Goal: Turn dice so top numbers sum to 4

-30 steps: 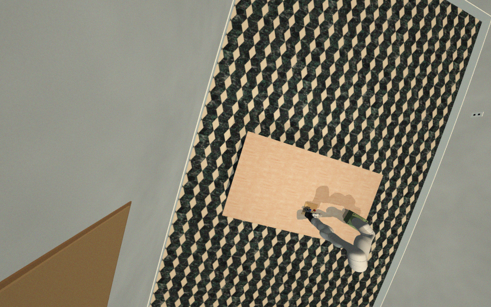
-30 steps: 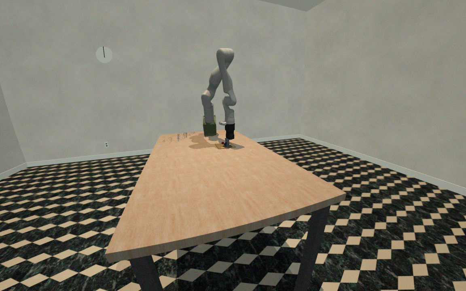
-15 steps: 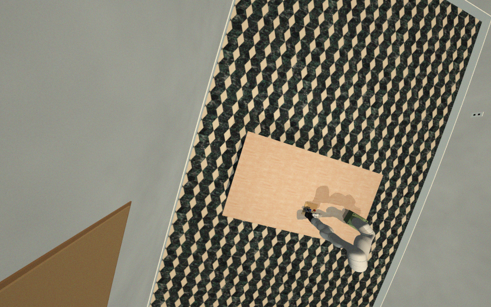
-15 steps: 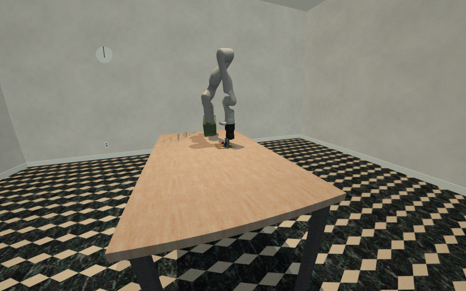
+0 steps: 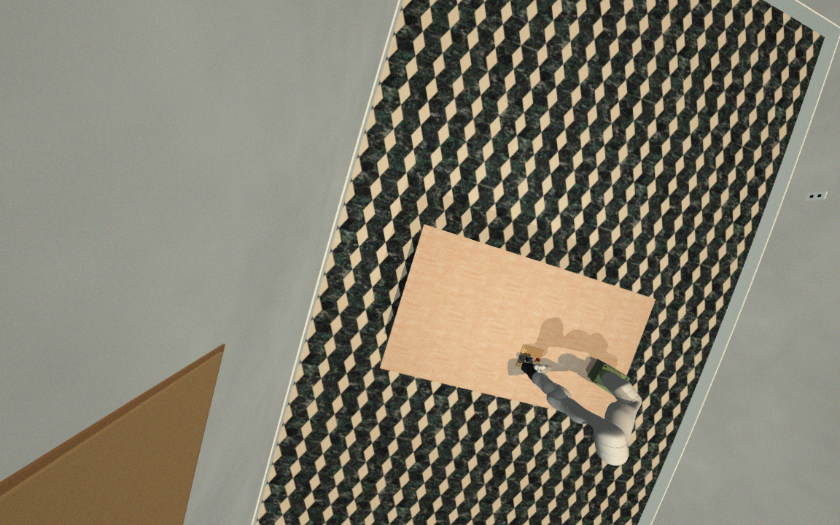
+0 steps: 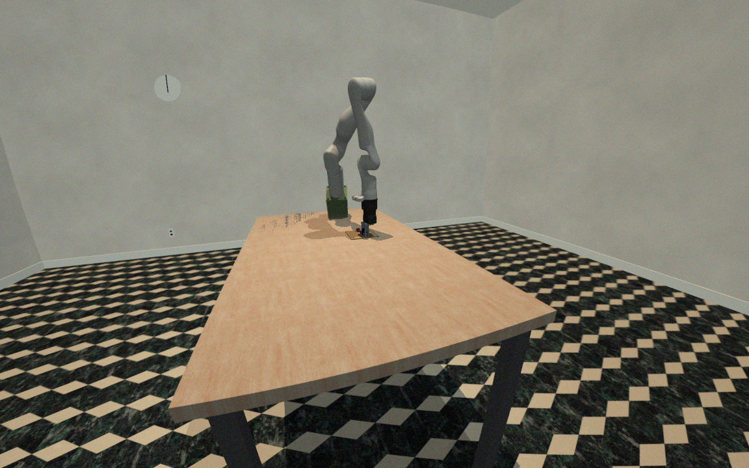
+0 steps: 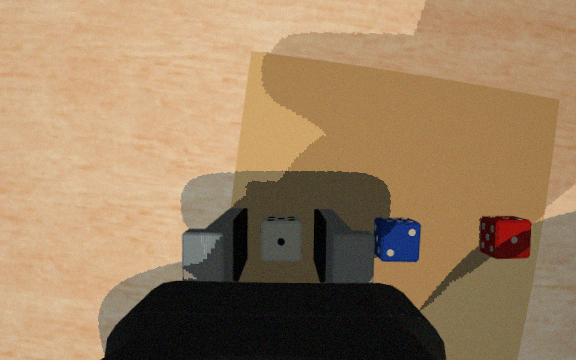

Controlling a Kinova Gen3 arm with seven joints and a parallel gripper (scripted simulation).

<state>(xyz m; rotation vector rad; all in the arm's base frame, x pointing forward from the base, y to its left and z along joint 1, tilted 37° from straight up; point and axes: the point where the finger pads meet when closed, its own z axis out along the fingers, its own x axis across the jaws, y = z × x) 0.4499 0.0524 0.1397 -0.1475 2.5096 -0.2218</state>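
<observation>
The white die is 1 cm below my hand. From my hand the other things lie so: tan mat: 5 cm behind, 2 cm below; blue die: 5 cm behind, 1 cm below; red die: 10 cm behind, 1 cm to the right, 1 cm below.
</observation>
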